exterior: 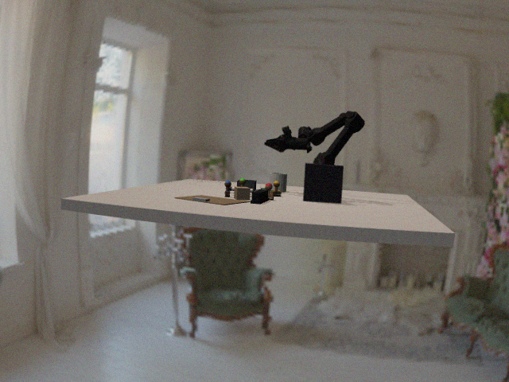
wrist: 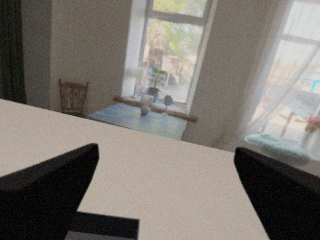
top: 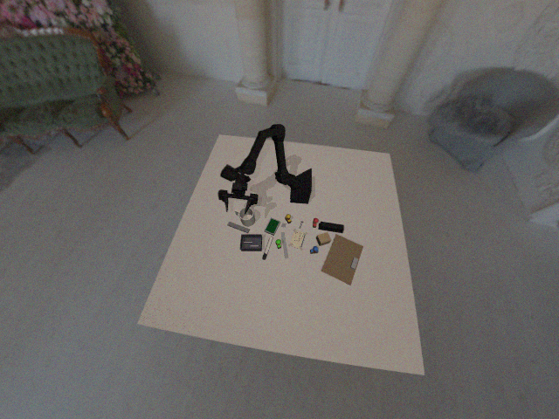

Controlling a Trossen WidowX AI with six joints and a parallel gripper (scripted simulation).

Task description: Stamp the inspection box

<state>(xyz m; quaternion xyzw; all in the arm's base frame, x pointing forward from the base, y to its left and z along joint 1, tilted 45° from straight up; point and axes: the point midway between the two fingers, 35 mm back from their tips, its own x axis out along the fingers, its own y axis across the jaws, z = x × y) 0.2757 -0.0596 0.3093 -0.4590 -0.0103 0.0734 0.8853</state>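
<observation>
My gripper tip is 21 cm to the right of the green-knobbed stamp, 21 cm above it and 4 cm short of it. From my gripper tip the other things lie so: mug 20 cm below, 8 cm behind, 1 cm to the right; dark tray 22 cm below, 6 cm to the left, 6 cm ahead; grey bar 22 cm below, 4 cm to the right, 2 cm behind.
</observation>
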